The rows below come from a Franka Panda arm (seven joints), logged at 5 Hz.
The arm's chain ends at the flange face. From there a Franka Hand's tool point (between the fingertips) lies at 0.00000 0.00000 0.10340 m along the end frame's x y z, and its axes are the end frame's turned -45 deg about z.
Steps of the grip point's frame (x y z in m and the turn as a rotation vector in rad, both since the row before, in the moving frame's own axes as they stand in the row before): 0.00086 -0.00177 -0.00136 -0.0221 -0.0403 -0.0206; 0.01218 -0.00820 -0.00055 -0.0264 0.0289 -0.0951; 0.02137 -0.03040 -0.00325 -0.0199 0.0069 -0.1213; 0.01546 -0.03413 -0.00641 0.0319 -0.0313 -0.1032
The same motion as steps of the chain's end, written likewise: 0.00064 -0.00643 -0.00125 -0.0441 -0.0129 -0.0206; -0.00121 -0.01404 -0.00047 0.0018 0.0391 -0.0951; -0.00840 -0.03744 -0.00323 -0.0092 0.0190 -0.1213; -0.00859 -0.03526 -0.00631 0.0004 -0.0447 -0.1032
